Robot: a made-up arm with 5 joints.
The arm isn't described. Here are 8 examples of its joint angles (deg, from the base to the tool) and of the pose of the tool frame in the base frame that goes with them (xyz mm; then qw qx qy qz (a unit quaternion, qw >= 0)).
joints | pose
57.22 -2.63 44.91 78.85 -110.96 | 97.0 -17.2 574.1 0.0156 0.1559 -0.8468 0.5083
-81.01 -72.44 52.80 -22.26 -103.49 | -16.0 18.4 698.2 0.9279 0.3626 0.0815 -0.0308
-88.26 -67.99 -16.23 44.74 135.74 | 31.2 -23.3 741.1 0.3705 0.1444 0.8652 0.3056
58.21 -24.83 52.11 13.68 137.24 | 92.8 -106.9 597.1 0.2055 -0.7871 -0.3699 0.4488
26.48 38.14 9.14 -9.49 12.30 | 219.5 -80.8 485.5 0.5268 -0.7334 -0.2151 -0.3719
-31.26 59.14 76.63 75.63 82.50 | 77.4 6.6 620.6 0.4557 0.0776 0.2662 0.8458
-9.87 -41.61 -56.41 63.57 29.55 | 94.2 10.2 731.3 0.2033 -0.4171 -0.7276 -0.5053
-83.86 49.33 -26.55 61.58 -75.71 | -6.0 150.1 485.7 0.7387 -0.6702 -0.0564 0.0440
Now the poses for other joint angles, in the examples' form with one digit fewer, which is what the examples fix.
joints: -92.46 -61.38 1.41 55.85 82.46
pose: 33 24 666 0.066 0.024 -0.997 -0.034
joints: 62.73 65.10 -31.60 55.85 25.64
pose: 112 -126 444 0.668 -0.673 0.222 -0.228
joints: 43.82 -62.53 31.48 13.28 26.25
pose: 96 -51 649 0.084 -0.740 -0.404 -0.531
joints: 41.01 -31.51 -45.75 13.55 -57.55
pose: 126 -24 794 0.204 -0.006 -0.560 -0.803
